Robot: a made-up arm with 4 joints.
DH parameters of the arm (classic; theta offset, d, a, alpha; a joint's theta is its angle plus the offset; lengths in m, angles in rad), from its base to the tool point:
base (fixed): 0 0.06 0.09 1.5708
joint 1: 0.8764 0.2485 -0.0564 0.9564
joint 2: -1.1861 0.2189 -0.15 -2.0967
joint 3: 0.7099 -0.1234 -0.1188 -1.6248
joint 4: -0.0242 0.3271 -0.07 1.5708
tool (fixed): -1.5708 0.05 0 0
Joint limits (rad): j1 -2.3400..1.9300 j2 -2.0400..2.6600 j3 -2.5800..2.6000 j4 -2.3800..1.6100
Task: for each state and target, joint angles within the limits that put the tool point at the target. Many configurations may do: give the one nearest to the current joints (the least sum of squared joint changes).
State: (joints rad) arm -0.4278 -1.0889 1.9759 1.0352
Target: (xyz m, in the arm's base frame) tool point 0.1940 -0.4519 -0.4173
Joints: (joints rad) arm -0.5240 -1.3539 2.5977 0.3312
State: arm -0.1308 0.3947 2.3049 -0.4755
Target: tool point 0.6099 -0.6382 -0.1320
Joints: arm 0.7836 1.2555 1.8066 -0.9611
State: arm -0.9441 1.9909 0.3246 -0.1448
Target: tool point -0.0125 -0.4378 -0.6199
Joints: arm -0.2783 1.5001 1.0453 -0.7435
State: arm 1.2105 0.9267 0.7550 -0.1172
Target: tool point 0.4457 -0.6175 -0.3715
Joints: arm 1.0682 0.7321 0.6155 0.0151
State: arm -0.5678 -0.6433 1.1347 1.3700
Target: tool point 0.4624 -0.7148 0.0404
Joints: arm -0.1180 -1.0948 1.3579 0.7418
